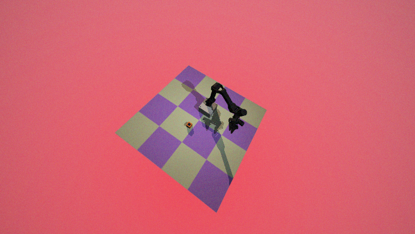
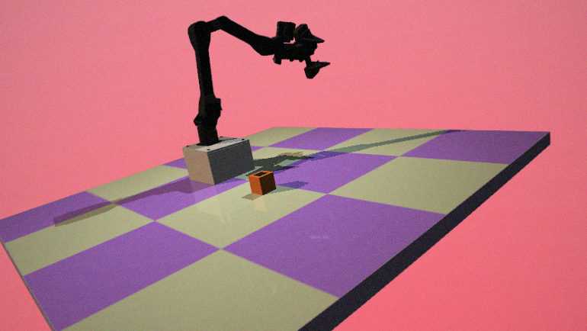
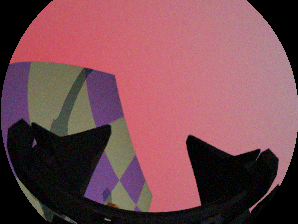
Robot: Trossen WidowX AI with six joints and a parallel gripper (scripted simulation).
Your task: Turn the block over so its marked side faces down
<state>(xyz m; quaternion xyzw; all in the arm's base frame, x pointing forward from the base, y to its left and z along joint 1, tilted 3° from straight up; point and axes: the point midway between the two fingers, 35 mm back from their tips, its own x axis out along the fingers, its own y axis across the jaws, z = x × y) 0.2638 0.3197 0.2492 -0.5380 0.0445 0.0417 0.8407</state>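
Now: the orange block 420 mm to the right of my gripper tip, 300 mm below it and 10 mm ahead of it.
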